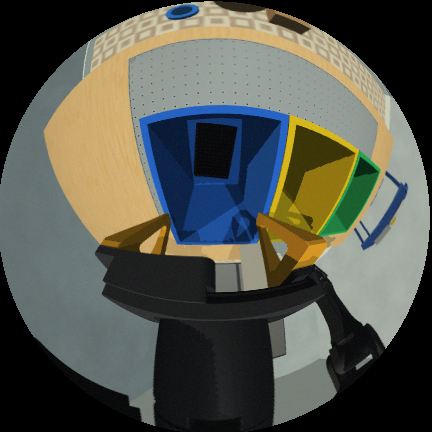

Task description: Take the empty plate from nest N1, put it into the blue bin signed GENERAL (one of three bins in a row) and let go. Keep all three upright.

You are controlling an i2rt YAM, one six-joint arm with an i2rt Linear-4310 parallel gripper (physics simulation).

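Frame: origin at the arm's base, x back, y right, z up, level; millimetres.
Seen in the pictures: gripper, between the fingertips: (213, 217).
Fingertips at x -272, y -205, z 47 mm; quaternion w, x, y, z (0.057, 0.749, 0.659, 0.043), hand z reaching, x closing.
Pixels of each thing's top centre, then the offset from my fingertips to it. "pt": a spot on its surface instead. Level surfaces: height alone.
- black plate, centre of its top: (213, 152) dx -21, dy +1, dz -180 mm
- blue bin, centre of its top: (215, 196) dx -14, dy +4, dz -16 mm
- yellow bin, a spot on its surface: (324, 132) pt dx -89, dy +126, dz -16 mm
- green bin, a spot on its surface: (370, 162) pt dx -75, dy +268, dz -17 mm
- grey perforated board, height of its surface: dz -196 mm
- wooden table, height of its surface: dz -209 mm
The black plate (215, 151) lies inside the blue bin (215, 110), on the floor of the bin near its far wall, slightly turned. My gripper (213, 217) is open, with its two orange fingers wide apart and nothing between them. It hangs above the near part of the blue bin. The blue bin stands upright at the left of a row, beside the yellow bin (324, 132) and the green bin (370, 162), which also stand upright. Nest N1 and the sign GENERAL cannot be made out.
A grey perforated board (215, 75) lies behind the bins on the wooden table (90, 150). A blue round object (182, 11) and a brown block (288, 22) are at the far top. A blue frame-like object (396, 204) is beyond the table's right edge.
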